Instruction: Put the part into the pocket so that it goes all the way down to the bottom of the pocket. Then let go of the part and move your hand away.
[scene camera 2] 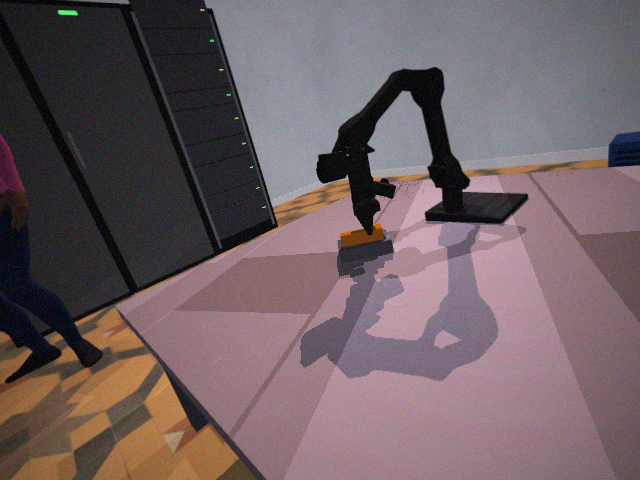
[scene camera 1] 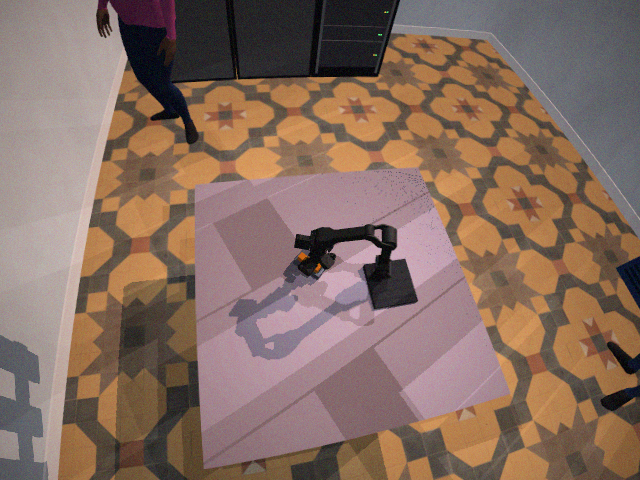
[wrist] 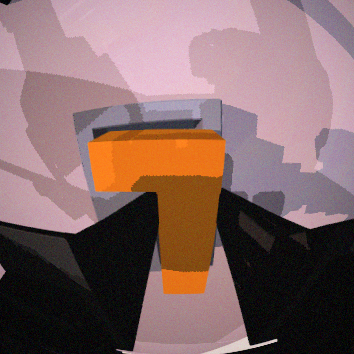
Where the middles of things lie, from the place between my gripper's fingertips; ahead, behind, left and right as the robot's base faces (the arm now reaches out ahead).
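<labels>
Orange part (wrist: pixel 184 166): 2 cm to the right of my hand. My hand: 3 cm to the left of the grey pocket block (wrist: pixel 195 113), 4 cm above it.
</labels>
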